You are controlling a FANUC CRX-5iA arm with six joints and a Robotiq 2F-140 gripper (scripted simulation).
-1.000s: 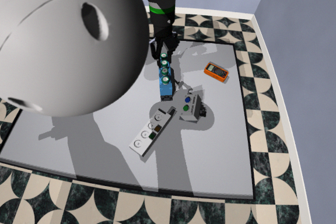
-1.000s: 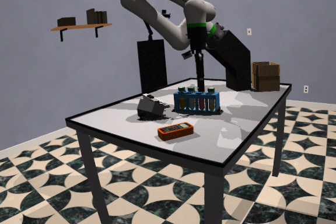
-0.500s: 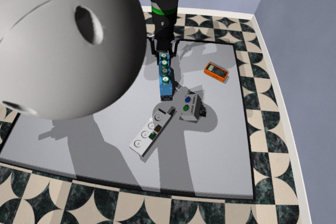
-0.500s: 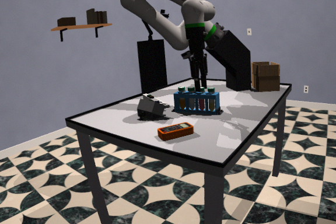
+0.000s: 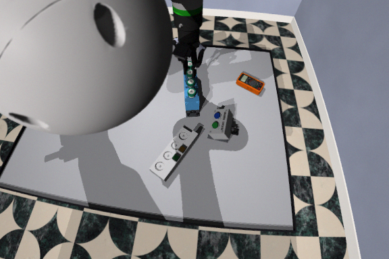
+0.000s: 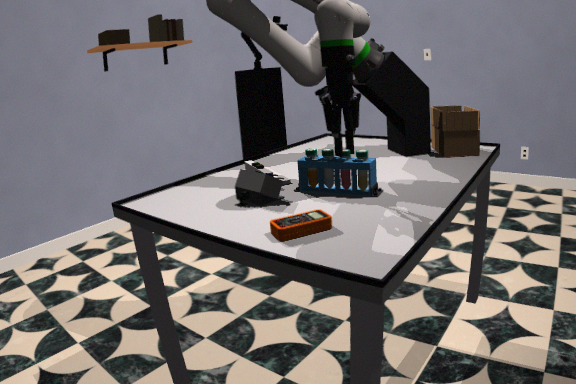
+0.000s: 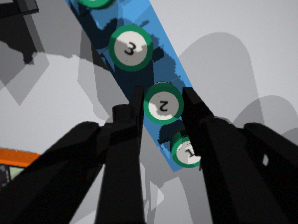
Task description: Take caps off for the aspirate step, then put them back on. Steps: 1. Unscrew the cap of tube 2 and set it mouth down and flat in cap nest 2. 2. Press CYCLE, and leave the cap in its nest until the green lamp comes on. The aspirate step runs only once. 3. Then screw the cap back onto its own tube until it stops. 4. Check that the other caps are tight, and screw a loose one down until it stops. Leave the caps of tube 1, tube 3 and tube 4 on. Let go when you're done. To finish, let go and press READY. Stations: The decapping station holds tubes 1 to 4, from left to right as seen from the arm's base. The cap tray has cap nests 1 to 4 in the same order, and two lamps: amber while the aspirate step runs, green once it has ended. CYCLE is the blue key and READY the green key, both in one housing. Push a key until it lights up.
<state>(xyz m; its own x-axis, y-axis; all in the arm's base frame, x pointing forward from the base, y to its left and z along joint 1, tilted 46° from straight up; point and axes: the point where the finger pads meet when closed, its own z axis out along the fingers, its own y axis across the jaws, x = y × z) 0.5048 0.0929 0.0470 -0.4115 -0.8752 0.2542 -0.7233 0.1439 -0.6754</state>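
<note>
My gripper is now 3 cm above the cap. Also, from my hand: green ready key 24 cm to the right, 9 cm ahead, 7 cm below; blue cycle key 19 cm to the right, 10 cm ahead, 7 cm below; key housing 22 cm to the right, 11 cm ahead, 9 cm below.
</note>
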